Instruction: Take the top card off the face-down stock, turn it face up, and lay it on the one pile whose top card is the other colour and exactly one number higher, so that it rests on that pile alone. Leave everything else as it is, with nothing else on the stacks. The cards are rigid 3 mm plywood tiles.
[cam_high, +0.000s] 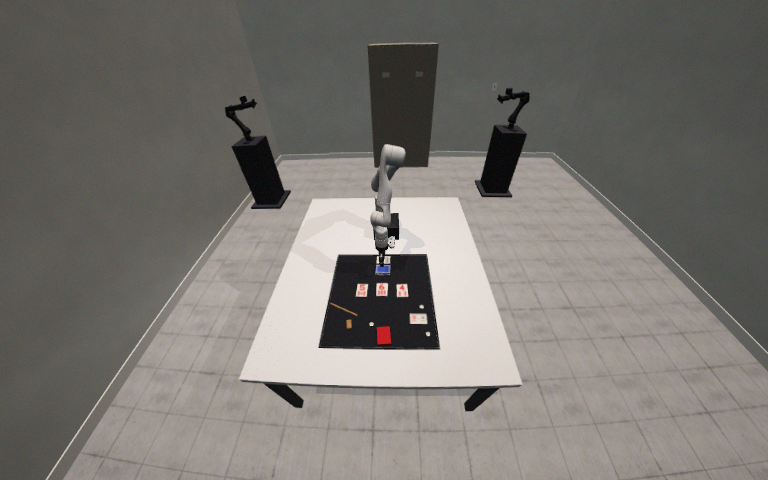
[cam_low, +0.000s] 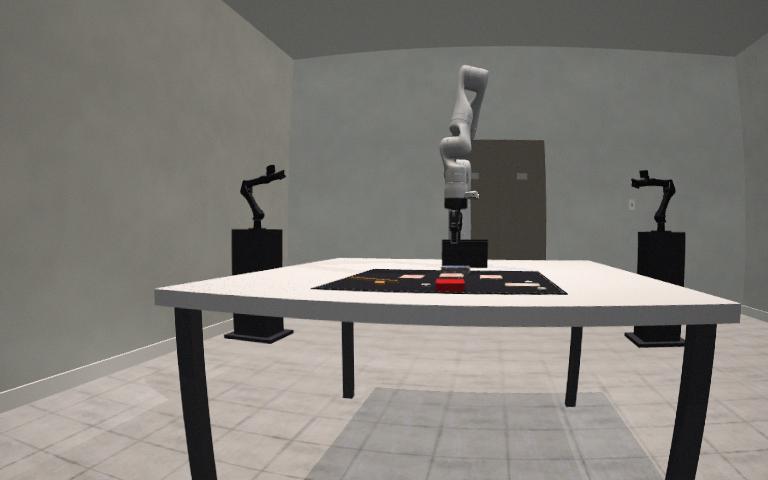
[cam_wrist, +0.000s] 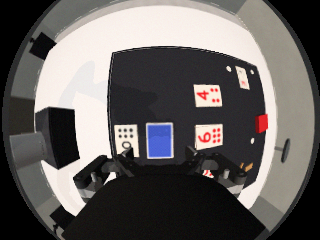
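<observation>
My gripper is now 80 mm above the blue-backed card. Also, from my hand: wooden stick (280 mm ahead, 200 mm to the right, 100 mm below); then black mat (170 mm ahead, 10 mm to the right, 120 mm below); then black 6 card (90 mm behind, 100 mm below).
</observation>
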